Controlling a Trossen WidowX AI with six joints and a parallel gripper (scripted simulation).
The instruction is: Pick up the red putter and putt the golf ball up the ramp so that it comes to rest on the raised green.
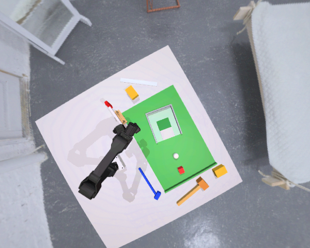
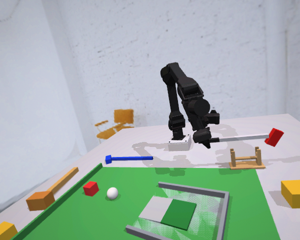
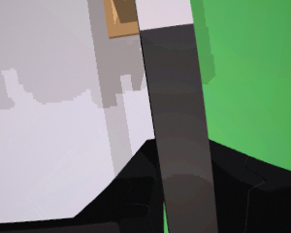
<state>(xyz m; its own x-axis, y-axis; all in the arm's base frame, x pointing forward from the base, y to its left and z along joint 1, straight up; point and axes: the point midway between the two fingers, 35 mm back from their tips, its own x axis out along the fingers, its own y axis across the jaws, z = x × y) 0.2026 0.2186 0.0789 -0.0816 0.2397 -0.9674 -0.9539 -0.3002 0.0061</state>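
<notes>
Right now my gripper tip is 2 cm short of the blue putter, 46 cm to the left of it and 8 cm above it. Also, from my gripper tip: white bar: 18 cm ahead, 35 cm to the left, 10 cm below; wooden stand: 4 cm behind, 12 cm to the left, 6 cm below; red putter: 4 cm behind, 11 cm to the left, 3 cm above.
</notes>
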